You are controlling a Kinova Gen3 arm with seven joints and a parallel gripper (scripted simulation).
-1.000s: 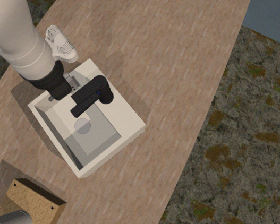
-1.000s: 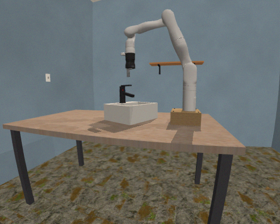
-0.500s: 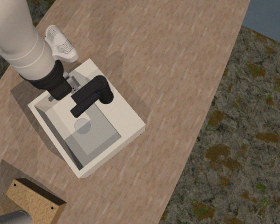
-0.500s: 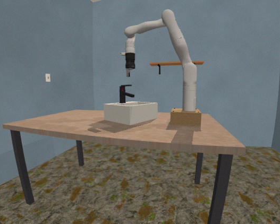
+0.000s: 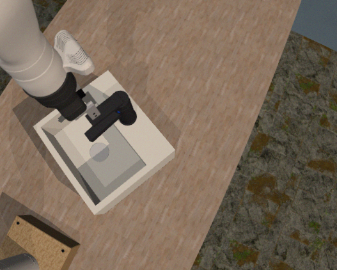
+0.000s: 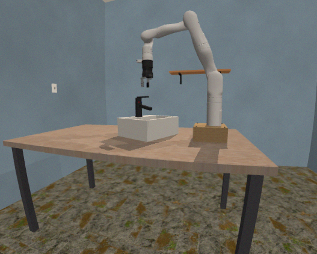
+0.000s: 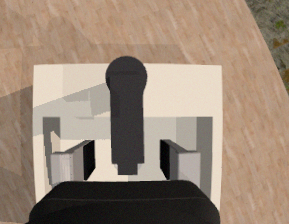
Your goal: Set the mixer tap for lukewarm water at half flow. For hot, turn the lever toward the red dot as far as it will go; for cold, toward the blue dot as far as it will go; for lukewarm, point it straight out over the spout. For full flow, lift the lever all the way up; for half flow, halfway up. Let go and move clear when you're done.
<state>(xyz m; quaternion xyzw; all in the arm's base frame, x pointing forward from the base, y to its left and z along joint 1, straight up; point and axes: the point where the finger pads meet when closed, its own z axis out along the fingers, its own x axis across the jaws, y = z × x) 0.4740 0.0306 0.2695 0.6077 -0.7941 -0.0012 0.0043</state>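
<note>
Now: the lever 2 cm ahead of my hand, 1 cm to the right of it and 9 cm below it. From my hand the other things lie so: white sink basin (4 cm behind, 1 cm to the left, 32 cm below); black mixer tap (5 cm ahead, 1 cm to the right, 13 cm below).
</note>
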